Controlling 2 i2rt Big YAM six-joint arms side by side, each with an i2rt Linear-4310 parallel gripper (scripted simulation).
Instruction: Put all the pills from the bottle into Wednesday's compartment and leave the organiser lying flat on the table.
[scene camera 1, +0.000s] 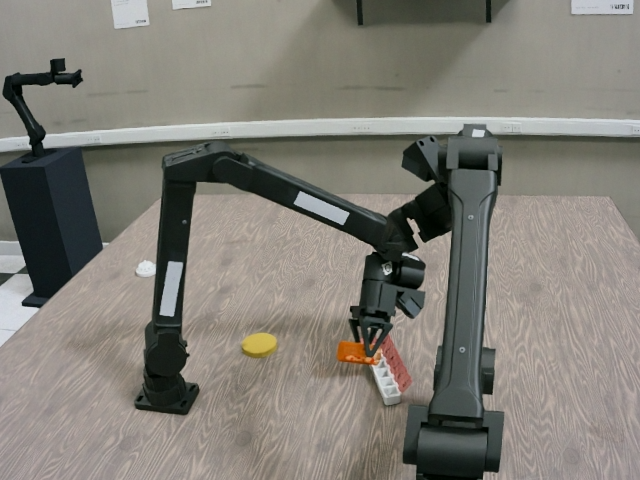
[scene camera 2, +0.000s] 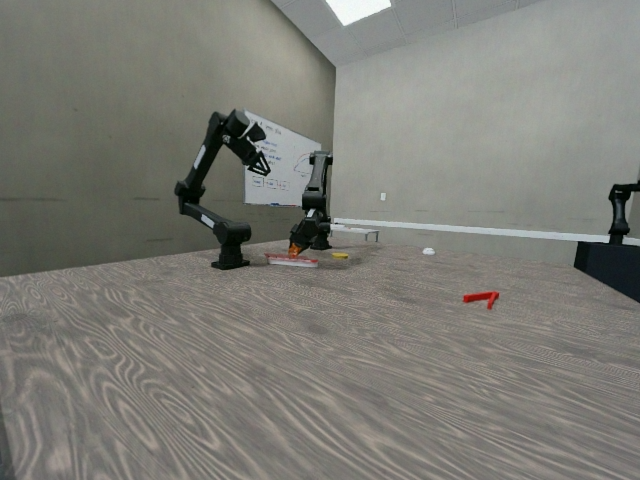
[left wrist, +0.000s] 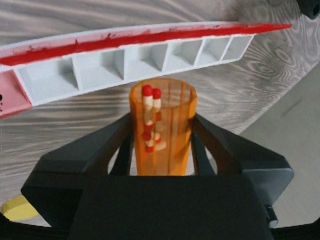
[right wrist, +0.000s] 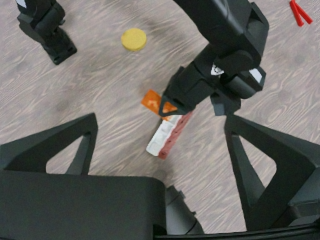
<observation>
I see my left gripper (scene camera 1: 365, 356), my right gripper (scene camera 1: 402, 235), an orange pill bottle (scene camera 1: 352, 352) and a yellow disc (scene camera 1: 258, 345).
The orange pill bottle also shows in the left wrist view (left wrist: 162, 135). My left gripper also shows in the left wrist view (left wrist: 162, 119) and in the right wrist view (right wrist: 162, 110). My right gripper is seen too in the right wrist view (right wrist: 161, 119).
</observation>
